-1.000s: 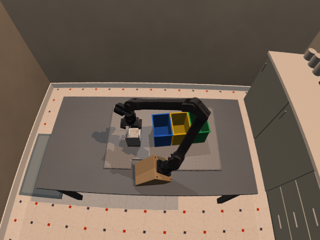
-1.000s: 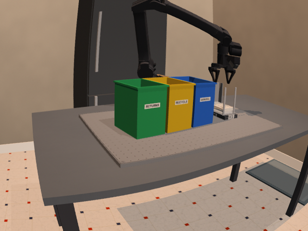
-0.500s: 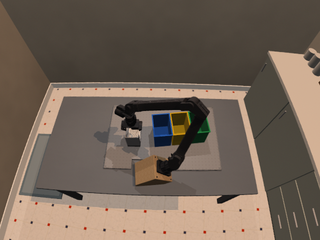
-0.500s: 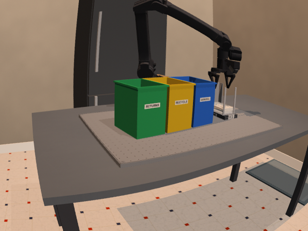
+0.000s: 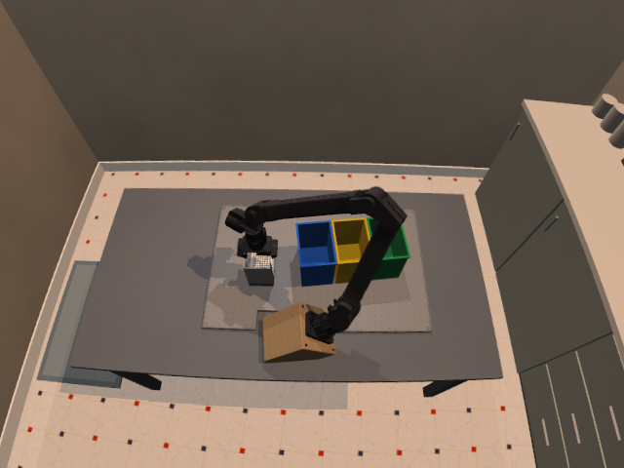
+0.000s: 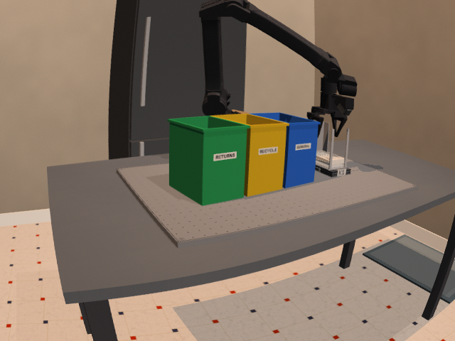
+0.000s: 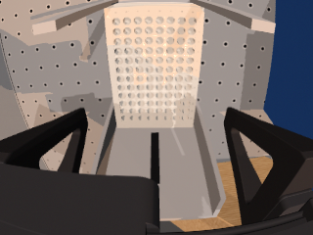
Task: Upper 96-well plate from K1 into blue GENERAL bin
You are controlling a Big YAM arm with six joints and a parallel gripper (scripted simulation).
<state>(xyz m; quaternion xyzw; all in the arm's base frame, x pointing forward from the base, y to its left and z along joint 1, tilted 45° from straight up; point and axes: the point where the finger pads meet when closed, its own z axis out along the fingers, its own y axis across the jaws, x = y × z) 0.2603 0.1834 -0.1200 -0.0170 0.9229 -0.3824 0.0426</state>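
Now: the white 96-well plate 80 mm below my hand. Also, from my hand: green returns bin: 470 mm to the right, 50 mm ahead, 30 mm below; then yellow recycle bin: 340 mm to the right, 40 mm ahead, 30 mm below; then blue bin labelled general: 210 mm to the right, 30 mm below, 20 mm ahead.
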